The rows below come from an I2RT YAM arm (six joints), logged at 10 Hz.
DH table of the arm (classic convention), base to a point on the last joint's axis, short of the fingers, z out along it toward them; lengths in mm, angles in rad. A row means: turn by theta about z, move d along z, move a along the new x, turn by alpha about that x. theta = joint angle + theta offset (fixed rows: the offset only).
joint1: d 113.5; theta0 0; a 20; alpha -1.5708
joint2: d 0; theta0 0; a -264; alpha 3.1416
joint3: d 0; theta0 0.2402; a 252.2; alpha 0
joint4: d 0; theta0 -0.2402; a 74; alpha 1.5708
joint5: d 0; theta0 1.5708; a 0; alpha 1.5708
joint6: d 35.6; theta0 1.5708; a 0; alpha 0
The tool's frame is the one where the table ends.
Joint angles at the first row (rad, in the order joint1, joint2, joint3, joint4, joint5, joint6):
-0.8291 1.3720 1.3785 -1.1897 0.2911 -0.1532
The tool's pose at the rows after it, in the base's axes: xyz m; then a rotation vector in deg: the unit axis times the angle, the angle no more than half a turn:
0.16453, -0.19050, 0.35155, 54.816, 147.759, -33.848
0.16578, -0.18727, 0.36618, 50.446, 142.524, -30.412
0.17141, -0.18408, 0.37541, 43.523, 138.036, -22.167
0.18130, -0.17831, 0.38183, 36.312, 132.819, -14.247
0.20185, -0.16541, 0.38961, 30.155, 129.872, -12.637
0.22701, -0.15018, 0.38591, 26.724, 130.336, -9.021
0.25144, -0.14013, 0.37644, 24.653, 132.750, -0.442
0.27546, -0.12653, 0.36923, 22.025, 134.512, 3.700
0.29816, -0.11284, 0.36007, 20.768, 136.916, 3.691
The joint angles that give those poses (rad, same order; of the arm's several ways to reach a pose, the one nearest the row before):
-0.8284 1.3410 1.4103 -1.1469 0.2137 -0.1719
-0.8285 1.3156 1.4331 -1.1020 0.1247 -0.1858
-0.8258 1.3045 1.4460 -1.0549 -0.0338 -0.2034
-0.8027 1.2933 1.4407 -0.9837 -0.1842 -0.1980
-0.7129 1.3002 1.4551 -0.9187 -0.1946 -0.1733
-0.6083 1.3339 1.4630 -0.8910 -0.1830 -0.1253
-0.5381 1.3989 1.4896 -0.9070 -0.2425 -0.0744
-0.4596 1.4557 1.5148 -0.9002 -0.2494 -0.0393
-0.3840 1.5139 1.5389 -0.8934 -0.1998 -0.0095

